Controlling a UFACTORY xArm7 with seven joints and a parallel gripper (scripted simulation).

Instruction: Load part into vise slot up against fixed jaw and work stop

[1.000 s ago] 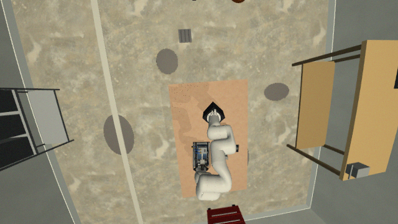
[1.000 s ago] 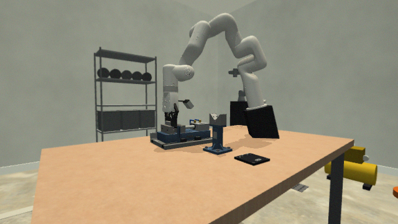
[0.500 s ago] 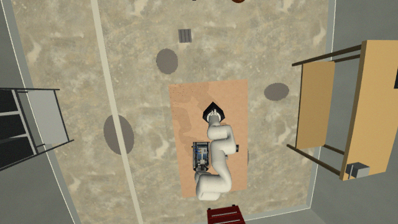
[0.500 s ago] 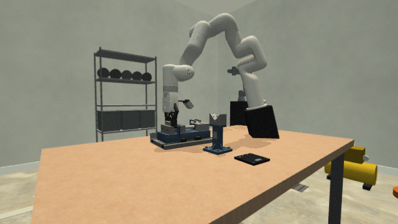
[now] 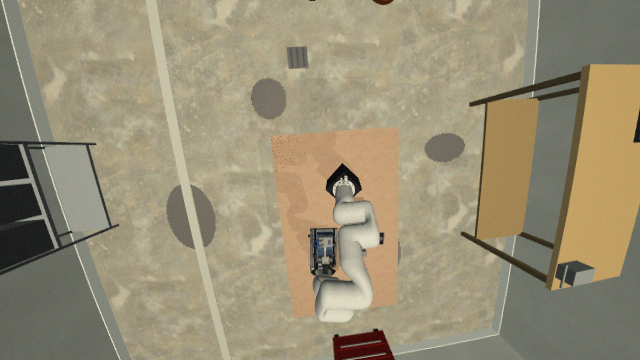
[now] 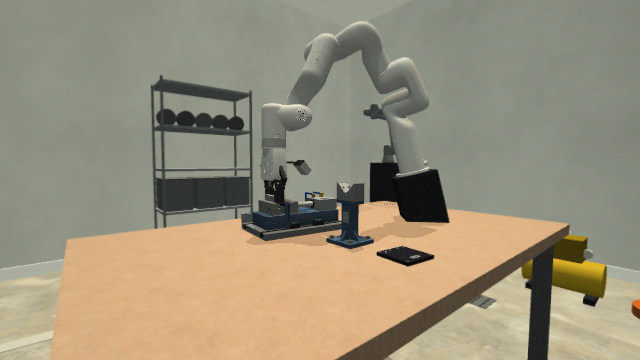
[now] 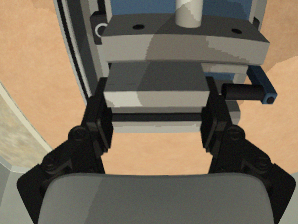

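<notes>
My hand is right at the grey block. From my hand the other things lie so: work stop 1 cm ahead, 7 cm to the left, 2 cm below; then cylinder rod 9 cm behind, 3 cm to the left, 3 cm below; then moving jaw 3 cm behind, 2 cm to the left, 3 cm below.
</notes>
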